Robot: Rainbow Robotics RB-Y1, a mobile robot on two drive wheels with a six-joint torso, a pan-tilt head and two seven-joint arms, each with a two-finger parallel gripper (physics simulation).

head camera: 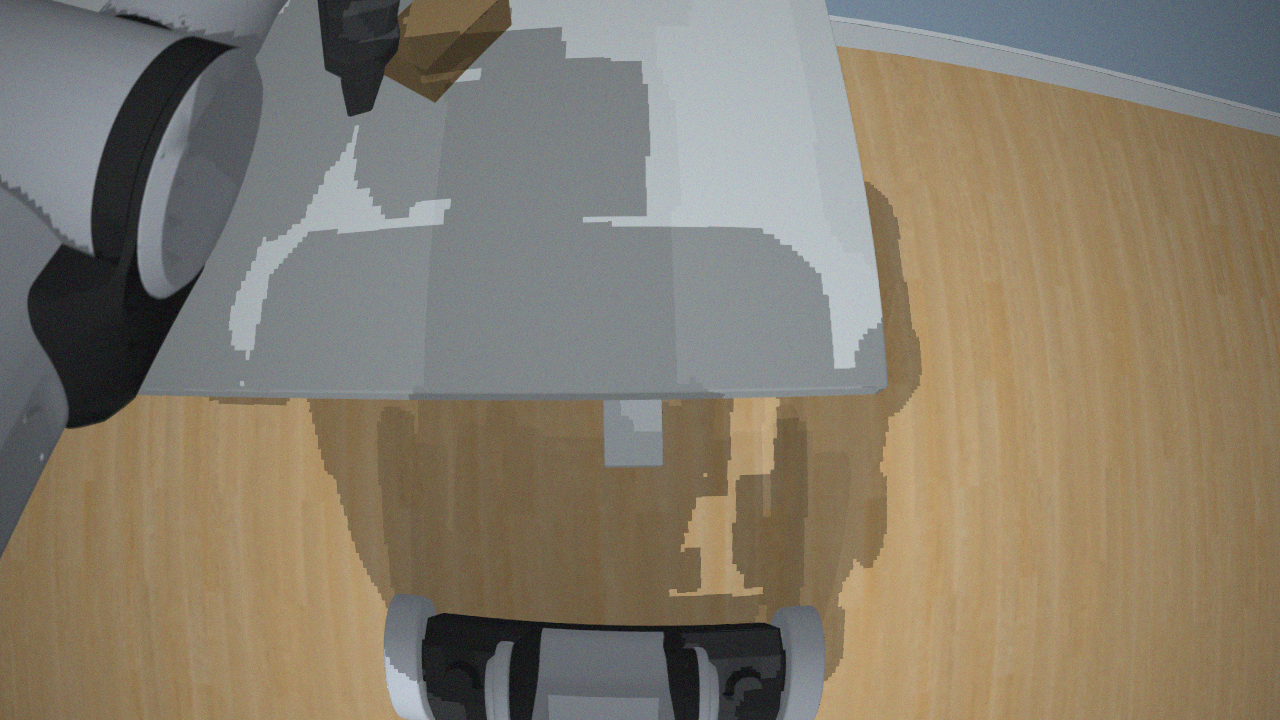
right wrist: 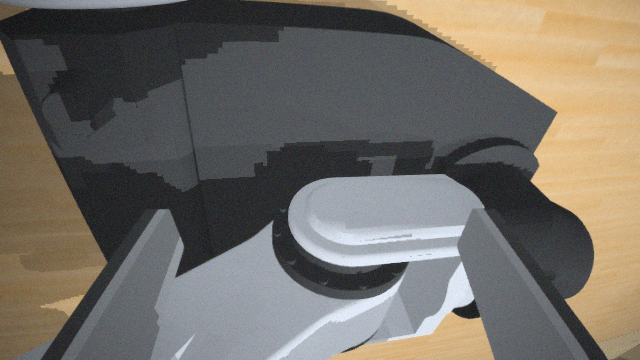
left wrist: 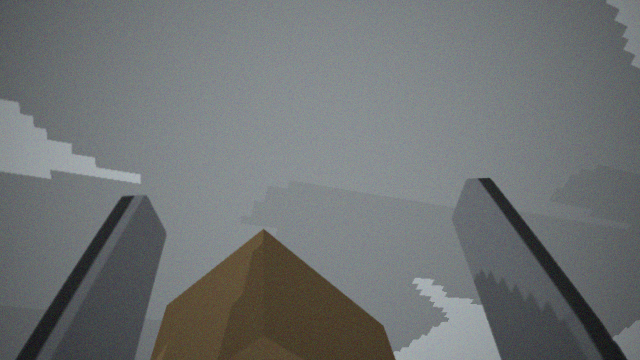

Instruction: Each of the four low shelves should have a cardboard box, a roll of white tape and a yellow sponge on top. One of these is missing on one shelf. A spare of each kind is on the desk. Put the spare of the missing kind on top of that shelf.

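Frame: origin at the robot's base, x left, y back, z up, level; metres.
Seen in the pictures: left gripper, between the fingertips: (head camera: 352,56) (left wrist: 309,207); right gripper, between the fingertips: (right wrist: 321,228).
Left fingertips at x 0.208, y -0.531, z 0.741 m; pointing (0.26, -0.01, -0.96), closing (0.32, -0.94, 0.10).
Note:
A point is followed by its place in that frame.
A brown cardboard box (head camera: 452,44) @(x 0.117, y -0.512, z 0.770 m) (left wrist: 270,300) @(x 0.181, y -0.524, z 0.756 m) stands on the light grey desk (head camera: 554,304) @(x 0.032, y -0.331, z 0.721 m) (left wrist: 320,100) @(x 0.239, y -0.528, z 0.721 m), at the top of the head camera view, where the frame cuts it off. In the left wrist view one corner of the box points up between the fingers, at the bottom edge. My left gripper (head camera: 359,111) (left wrist: 309,207) @(x 0.208, y -0.531, z 0.741 m) is open, with its fingers wide apart and not touching the box there. My right gripper (right wrist: 321,228) @(x -0.219, y 0.164, z 0.415 m) is open and holds nothing. The tape, the sponge and the low shelves do not show.
My robot's base (head camera: 601,662) (right wrist: 310,95) @(x -0.157, y 0.204, z 0.170 m) is close to the desk's near edge. A grey desk leg part (head camera: 632,438) shows below that edge. Wooden floor (head camera: 1074,402) @(x -0.840, y -0.402, z 0.001 m) lies at the right, with a blue wall (head camera: 1118,53) @(x -1.045, y -1.115, z 0.158 m) beyond it.

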